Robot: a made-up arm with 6 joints.
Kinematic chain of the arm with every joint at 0, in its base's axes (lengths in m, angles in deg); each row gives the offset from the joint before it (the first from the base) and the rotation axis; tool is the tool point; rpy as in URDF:
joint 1: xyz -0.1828 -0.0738 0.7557 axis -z
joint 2: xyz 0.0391 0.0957 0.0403 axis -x
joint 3: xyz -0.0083 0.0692 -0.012 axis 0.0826 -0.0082 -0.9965
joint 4: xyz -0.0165 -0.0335 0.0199 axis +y
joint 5: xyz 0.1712 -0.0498 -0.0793 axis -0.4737 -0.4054 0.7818
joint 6: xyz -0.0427 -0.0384 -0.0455 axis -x
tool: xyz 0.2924 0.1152 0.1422 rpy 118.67 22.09 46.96
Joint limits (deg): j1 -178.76..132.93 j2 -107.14..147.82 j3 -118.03..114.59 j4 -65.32..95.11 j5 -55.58..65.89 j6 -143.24..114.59
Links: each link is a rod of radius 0.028 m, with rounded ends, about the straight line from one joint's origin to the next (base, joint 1, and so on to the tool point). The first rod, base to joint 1, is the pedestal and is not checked.
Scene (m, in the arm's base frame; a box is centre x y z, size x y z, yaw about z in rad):
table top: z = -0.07
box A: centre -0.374 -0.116 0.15 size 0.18 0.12 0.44 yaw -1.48
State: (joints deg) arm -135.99 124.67 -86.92 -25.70 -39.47 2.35
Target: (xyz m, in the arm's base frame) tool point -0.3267 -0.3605 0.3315
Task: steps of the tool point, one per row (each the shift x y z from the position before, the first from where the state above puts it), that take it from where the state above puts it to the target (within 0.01 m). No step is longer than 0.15 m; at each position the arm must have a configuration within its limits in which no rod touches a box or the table.
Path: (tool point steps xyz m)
1: 0.0440 -0.1087 -0.0243
2: 0.0645 -0.0907 0.0165
3: 0.0707 -0.0598 0.0496
4: 0.0636 -0.0240 0.0709
5: 0.0464 0.0103 0.0784
6: 0.0238 0.0385 0.0733
7: -0.0227 -0.0834 -0.0772
8: -0.0529 -0.0755 -0.0704
9: -0.0800 -0.0584 -0.0583
10: -0.0993 -0.0333 -0.0415
11: -0.1070 -0.0023 -0.0225

